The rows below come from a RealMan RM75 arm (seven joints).
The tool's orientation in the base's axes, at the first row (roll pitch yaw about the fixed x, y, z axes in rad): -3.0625 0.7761 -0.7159
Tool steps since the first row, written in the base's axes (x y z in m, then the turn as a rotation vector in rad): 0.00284 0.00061 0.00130 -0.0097 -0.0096 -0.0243; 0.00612 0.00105 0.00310 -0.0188 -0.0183 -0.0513; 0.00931 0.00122 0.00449 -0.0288 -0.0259 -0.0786; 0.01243 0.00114 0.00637 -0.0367 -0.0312 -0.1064; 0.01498 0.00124 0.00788 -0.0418 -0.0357 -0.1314; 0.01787 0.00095 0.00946 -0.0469 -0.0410 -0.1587; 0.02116 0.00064 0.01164 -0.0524 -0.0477 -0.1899
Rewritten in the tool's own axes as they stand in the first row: 0.00033 -0.00249 -0.00196 0.0163 0.0150 0.0169; 0.00063 -0.00519 -0.00457 0.0344 0.0291 0.0359; 0.00130 -0.00761 -0.00698 0.0517 0.0430 0.0562; 0.00170 -0.00983 -0.00985 0.0694 0.0539 0.0770; 0.00197 -0.01176 -0.01208 0.0863 0.0621 0.0948; 0.00255 -0.01365 -0.01473 0.1051 0.0709 0.1139; 0.00294 -0.01584 -0.01800 0.1272 0.0813 0.1353
